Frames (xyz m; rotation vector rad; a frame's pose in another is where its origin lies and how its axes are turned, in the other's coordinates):
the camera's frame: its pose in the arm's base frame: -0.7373 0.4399 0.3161 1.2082 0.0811 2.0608
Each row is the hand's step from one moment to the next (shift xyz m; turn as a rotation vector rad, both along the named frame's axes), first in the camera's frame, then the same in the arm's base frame.
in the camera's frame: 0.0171 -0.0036 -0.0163 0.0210 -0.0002 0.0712
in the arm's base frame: -0.0156 0.0180 0.0020 0.0494 -0.0078 0.0548
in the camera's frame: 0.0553 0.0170 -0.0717 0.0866 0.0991 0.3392
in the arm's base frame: -0.0812 0.0429 0.0073 0.1833 -0.1186 0.2911
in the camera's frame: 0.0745 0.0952 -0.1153 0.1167 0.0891 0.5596
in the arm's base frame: -0.1643 0.0106 0.0281 0.3516 -0.1575 0.4316
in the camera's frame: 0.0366 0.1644 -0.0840 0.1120 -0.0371 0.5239
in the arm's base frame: -0.1677 -0.0725 0.0451 0.3957 -0.0580 0.3584
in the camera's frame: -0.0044 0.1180 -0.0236 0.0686 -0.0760 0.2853
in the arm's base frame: -0.0830 -0.0818 0.0304 0.2445 0.0138 0.1787
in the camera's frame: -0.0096 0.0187 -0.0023 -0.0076 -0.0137 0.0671
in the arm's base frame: -0.0095 -0.0189 -0.0009 0.0620 -0.0145 0.0263
